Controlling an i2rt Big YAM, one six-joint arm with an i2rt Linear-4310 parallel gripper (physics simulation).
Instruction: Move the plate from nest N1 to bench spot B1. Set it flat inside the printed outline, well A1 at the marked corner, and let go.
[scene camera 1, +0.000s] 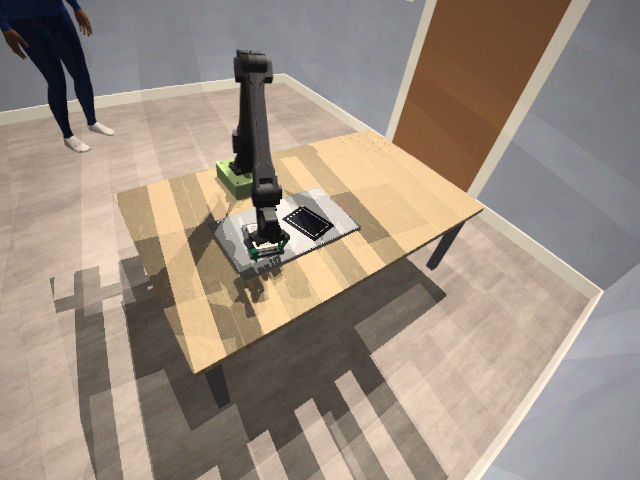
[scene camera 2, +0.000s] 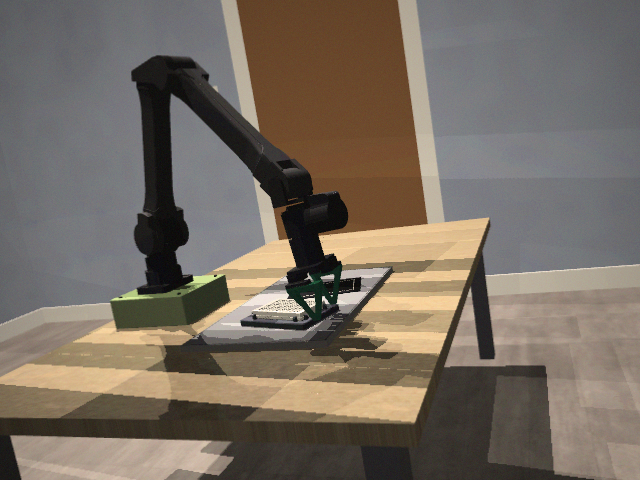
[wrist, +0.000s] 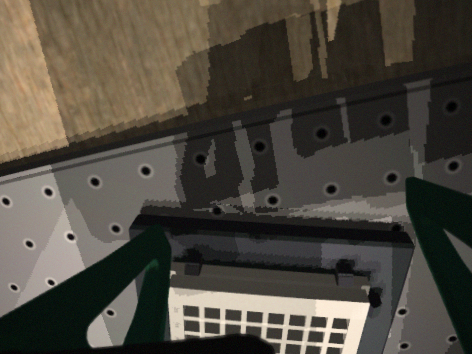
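Where they show: gripper, between the fingertips: (scene camera 1: 268, 255) (scene camera 2: 325, 311) (wrist: 280, 215); arm's base, origin of its link: (scene camera 1: 244, 167) (scene camera 2: 166, 287).
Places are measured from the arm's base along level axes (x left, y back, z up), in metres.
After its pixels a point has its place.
Observation:
The cream well plate (scene camera 2: 281, 308) {x -0.125, y -0.372, z -0.030 m} (wrist: 270, 302) {x -0.124, y -0.436, z -0.029 m} sits flat in the dark nest (scene camera 2: 273, 323) {x -0.169, y -0.373, z -0.045 m} (wrist: 300, 250) {x -0.139, y -0.449, z -0.043 m} on the grey board. In scene camera 1 the wrist largely hides it. My gripper (scene camera 1: 268, 250) {x -0.134, y -0.470, z -0.038 m} (scene camera 2: 325, 310) {x -0.134, y -0.470, z -0.038 m} (wrist: 280, 215) {x -0.134, y -0.470, z -0.038 m} is open, pointing down, with its green fingers low over the nest and nothing held. In the wrist view one fingertip overlaps the nest's left edge and the other stands beyond its right edge. The printed outline (scene camera 1: 300, 228) {x 0.050, y -0.391, z -0.053 m} (scene camera 2: 351, 285) {x 0.109, y -0.437, z -0.053 m} is a dark rectangle with a white dashed line, to the right of the nest in scene camera 1. Its marked corner cannot be made out.
The perforated grey board (scene camera 1: 343, 219) {x 0.240, y -0.423, z -0.055 m} (scene camera 2: 222, 333) {x -0.190, y -0.267, z -0.055 m} (wrist: 100, 200) {x -0.054, y -0.481, z -0.055 m} lies on the wooden table (scene camera 1: 398, 180) {x 0.703, y -0.300, z -0.068 m} (scene camera 2: 248, 397) {x -0.432, y -0.460, z -0.068 m}. The arm stands on a green base block (scene camera 1: 235, 186) {x -0.092, y -0.109, z -0.001 m} (scene camera 2: 149, 312) {x -0.096, y -0.017, z -0.033 m} behind the board. A person (scene camera 1: 62, 67) stands away from the table.

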